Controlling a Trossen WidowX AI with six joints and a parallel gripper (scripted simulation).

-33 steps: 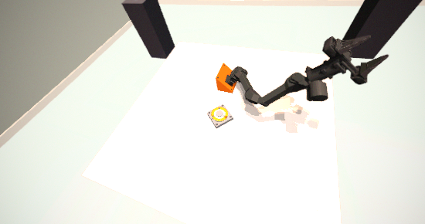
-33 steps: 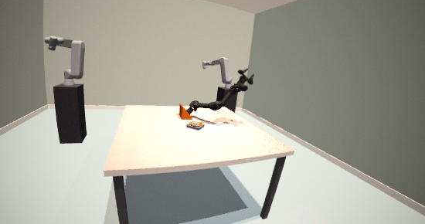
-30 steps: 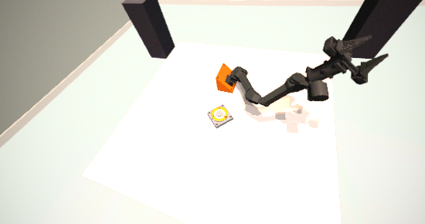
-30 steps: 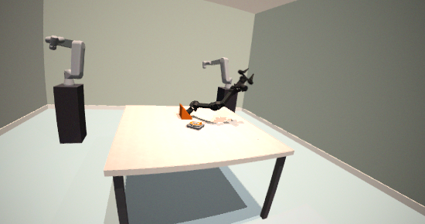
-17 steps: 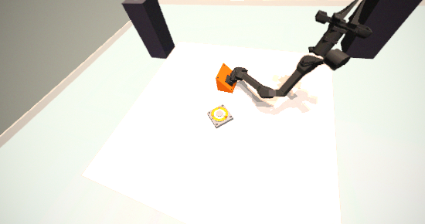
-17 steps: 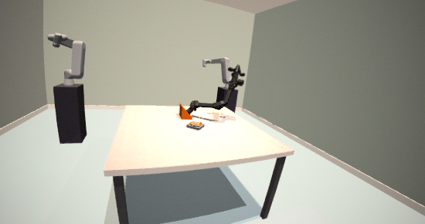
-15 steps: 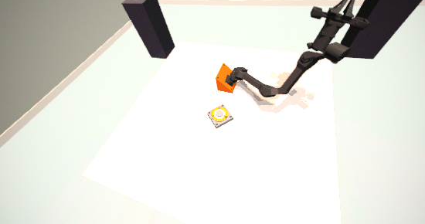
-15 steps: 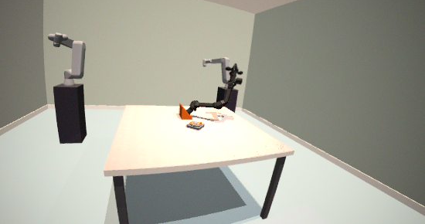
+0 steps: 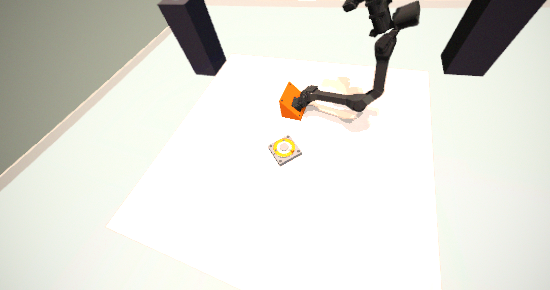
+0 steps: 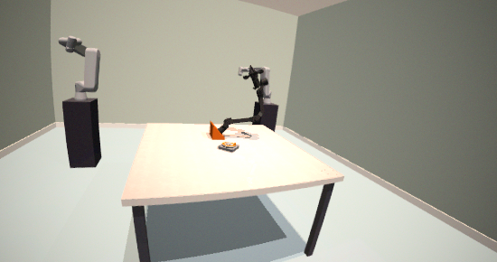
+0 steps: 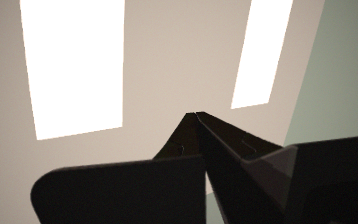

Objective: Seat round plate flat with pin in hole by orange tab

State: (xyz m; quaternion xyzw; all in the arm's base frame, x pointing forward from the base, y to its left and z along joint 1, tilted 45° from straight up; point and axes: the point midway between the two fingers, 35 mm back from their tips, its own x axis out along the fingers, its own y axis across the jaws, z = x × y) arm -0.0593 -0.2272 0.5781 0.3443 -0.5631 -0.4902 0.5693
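The round orange plate is 62 cm below my gripper tip, 29 cm ahead of it and 21 cm to the right of it.
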